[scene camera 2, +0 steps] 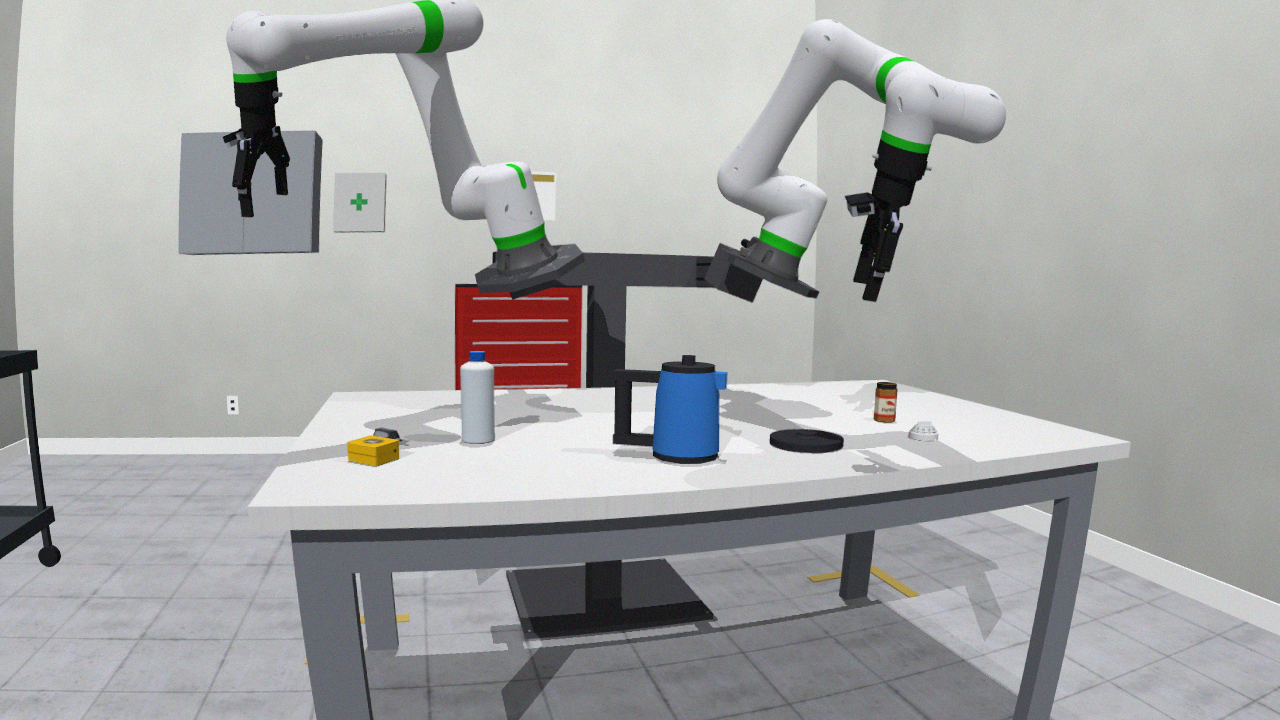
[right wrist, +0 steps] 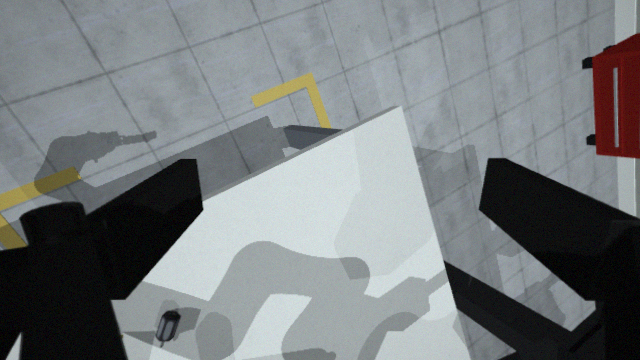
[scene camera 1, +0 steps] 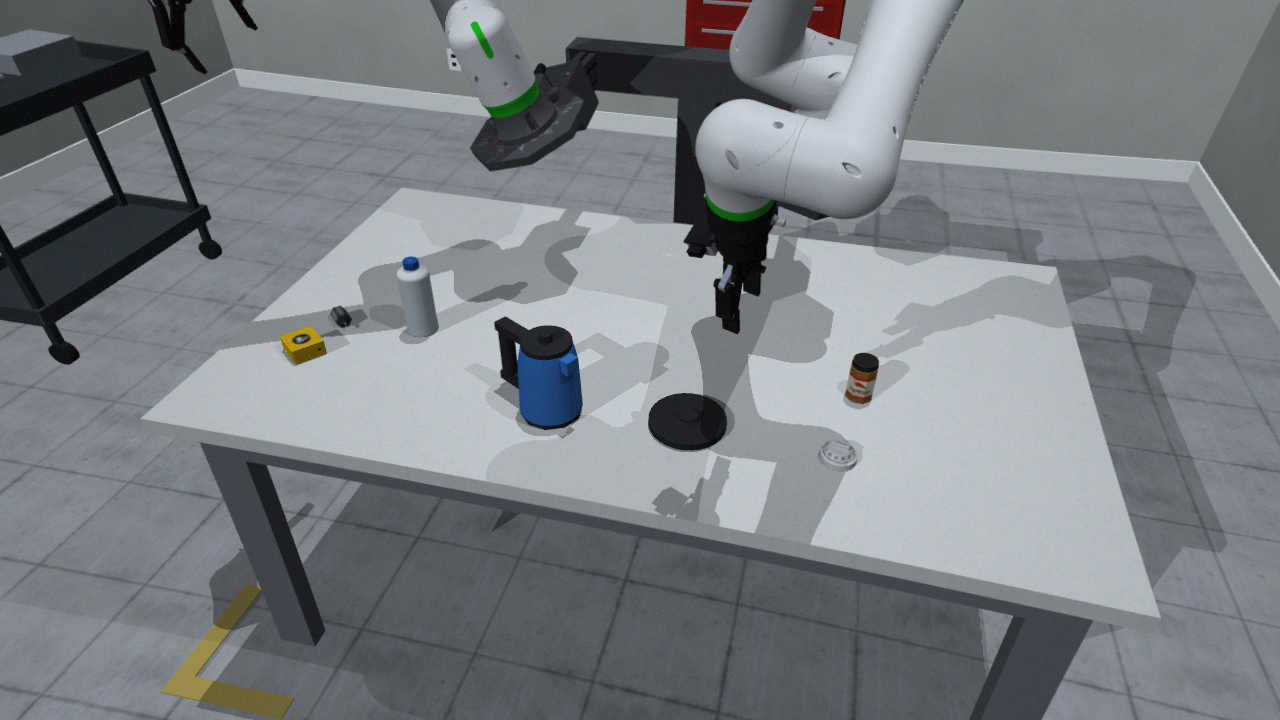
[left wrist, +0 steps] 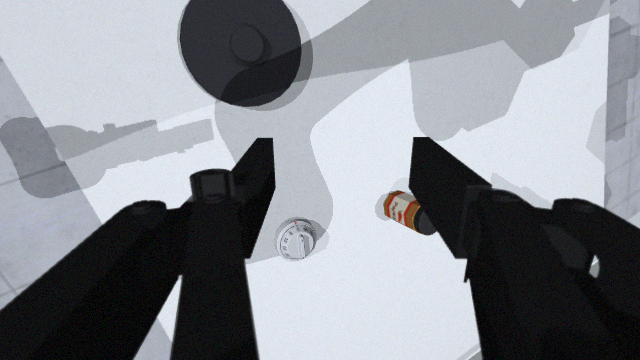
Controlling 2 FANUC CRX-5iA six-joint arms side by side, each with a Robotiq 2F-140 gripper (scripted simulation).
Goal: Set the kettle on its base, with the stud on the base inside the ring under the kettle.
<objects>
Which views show my left gripper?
Scene camera 2, scene camera 1 and the left wrist view only.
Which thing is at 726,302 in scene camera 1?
My left gripper.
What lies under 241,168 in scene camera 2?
My right gripper.
</objects>
